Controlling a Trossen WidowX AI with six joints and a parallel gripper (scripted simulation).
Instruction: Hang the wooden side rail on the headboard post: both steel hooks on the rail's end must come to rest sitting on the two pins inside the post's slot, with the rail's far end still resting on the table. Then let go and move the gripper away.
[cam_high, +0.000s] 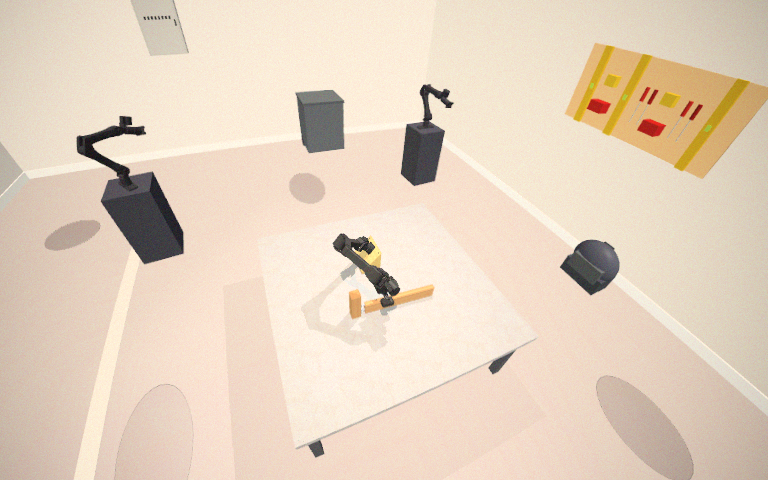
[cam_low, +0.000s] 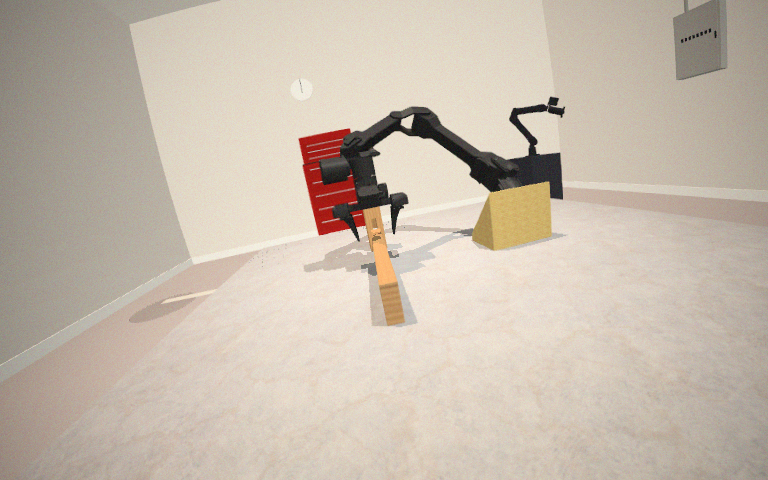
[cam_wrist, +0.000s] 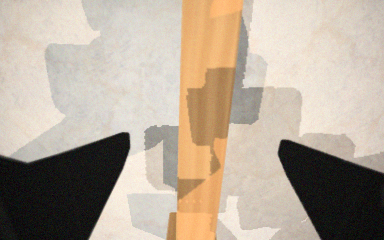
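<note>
Right now my gripper tip is 14 cm to the left of the headboard post, 2 cm past it and 1 cm below it.
</note>
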